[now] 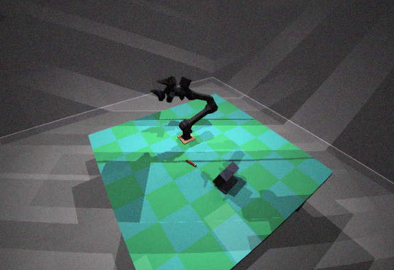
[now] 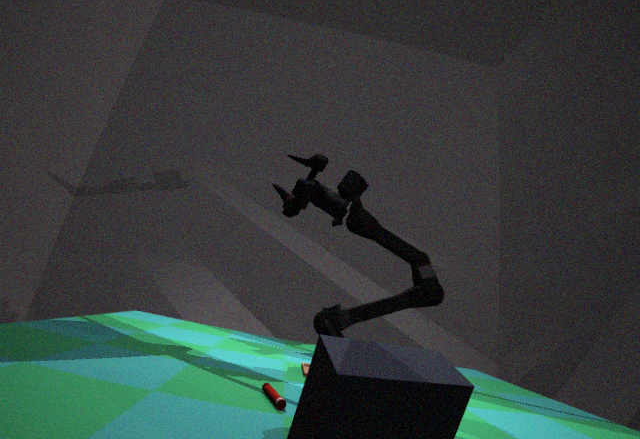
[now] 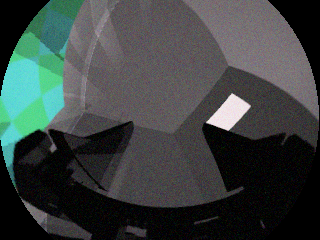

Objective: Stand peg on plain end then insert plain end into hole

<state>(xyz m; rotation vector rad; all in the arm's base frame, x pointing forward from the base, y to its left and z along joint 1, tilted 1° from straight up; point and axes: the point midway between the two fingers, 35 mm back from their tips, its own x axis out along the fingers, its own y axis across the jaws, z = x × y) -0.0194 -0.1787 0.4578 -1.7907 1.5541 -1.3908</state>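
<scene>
My gripper tip is 48 cm above the red peg, 28 cm short of it and 10 cm to the right of it. Also, from my gripper tip: sloped panel: 50 cm ahead, 41 cm below, 19 cm to the left.
</scene>
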